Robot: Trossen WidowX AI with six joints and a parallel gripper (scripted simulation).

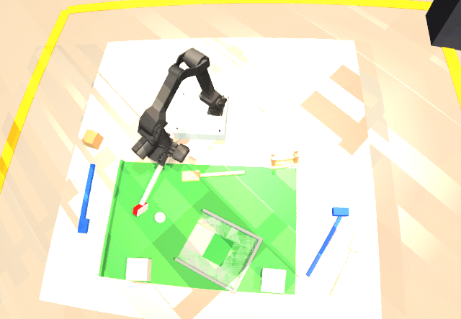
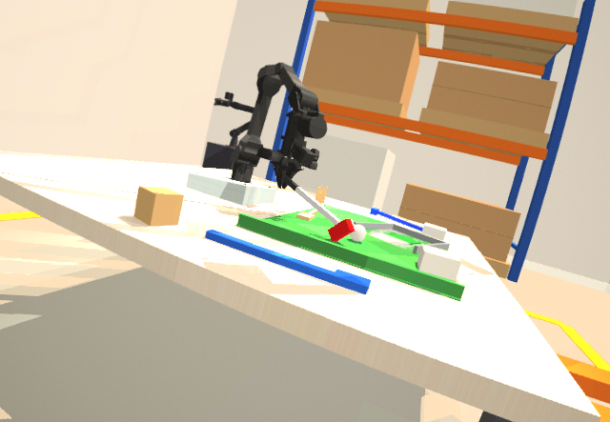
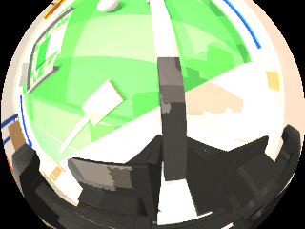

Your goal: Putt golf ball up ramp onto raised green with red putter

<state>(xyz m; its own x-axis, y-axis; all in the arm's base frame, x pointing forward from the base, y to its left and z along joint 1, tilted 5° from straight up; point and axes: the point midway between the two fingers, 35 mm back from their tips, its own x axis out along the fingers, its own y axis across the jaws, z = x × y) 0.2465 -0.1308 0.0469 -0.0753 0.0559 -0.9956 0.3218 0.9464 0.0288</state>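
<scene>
Right now my gripper tip is 130 mm short of the red putter, 40 mm to the left of it and 10 mm above it. From my gripper tip the other things lie so: white golf ball: 250 mm ahead, 10 mm to the left, 50 mm below; tan cube: 30 mm behind, 400 mm to the right, 50 mm below; wooden stand: 60 mm behind, 440 mm to the left, 40 mm below.
</scene>
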